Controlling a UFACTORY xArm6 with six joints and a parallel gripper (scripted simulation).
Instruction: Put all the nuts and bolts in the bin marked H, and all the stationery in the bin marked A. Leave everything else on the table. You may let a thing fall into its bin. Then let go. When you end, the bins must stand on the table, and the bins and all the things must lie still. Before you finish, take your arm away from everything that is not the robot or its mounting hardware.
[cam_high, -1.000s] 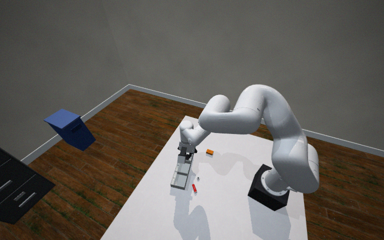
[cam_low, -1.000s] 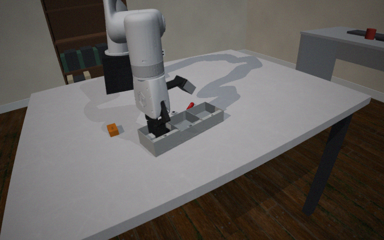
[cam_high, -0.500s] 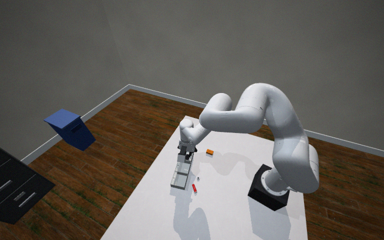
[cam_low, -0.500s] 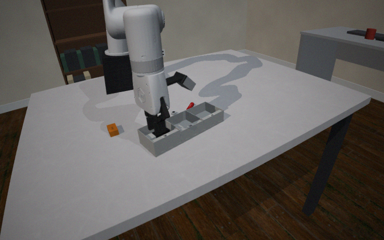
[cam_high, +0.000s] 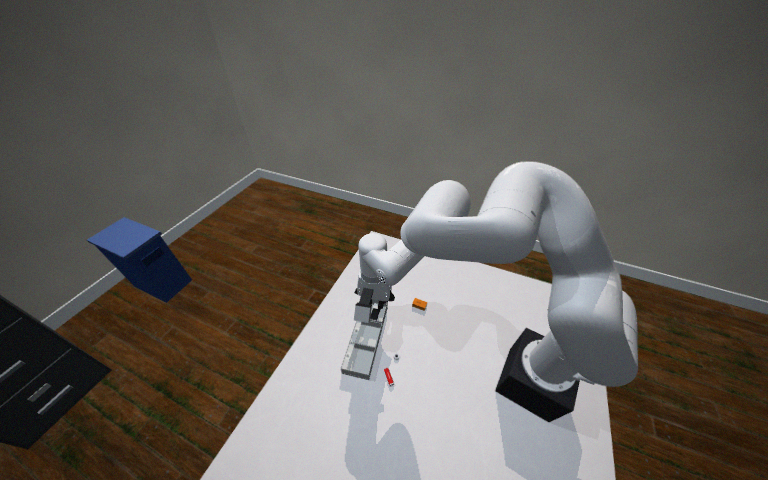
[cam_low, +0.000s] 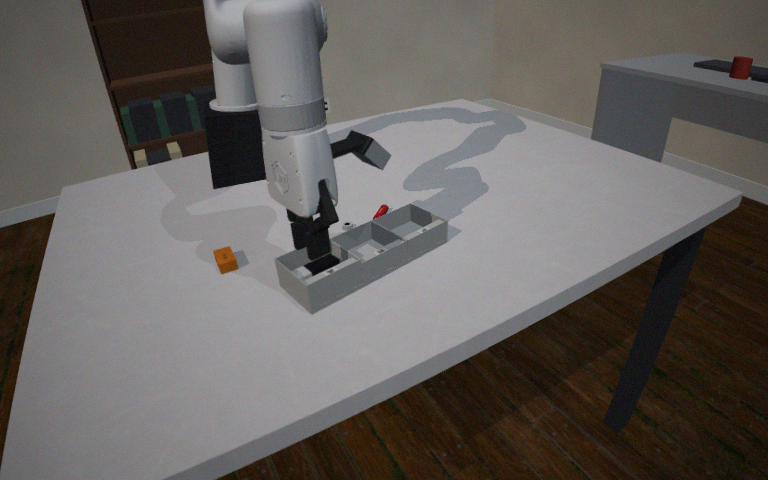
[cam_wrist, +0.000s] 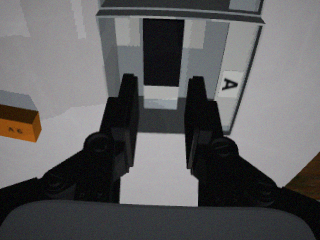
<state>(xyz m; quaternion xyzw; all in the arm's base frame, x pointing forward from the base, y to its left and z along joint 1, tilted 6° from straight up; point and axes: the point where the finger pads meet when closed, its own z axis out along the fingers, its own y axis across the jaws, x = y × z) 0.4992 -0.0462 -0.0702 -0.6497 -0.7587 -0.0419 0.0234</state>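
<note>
My gripper is now 50 mm above the black block and 10 mm to the left of it. Round my hand: grey three-compartment bin row 80 mm to the left, 50 mm below, 10 mm behind; then orange block 140 mm behind, 100 mm to the right, 70 mm below; then hex nut 120 mm behind, 110 mm to the left, 70 mm below.
</note>
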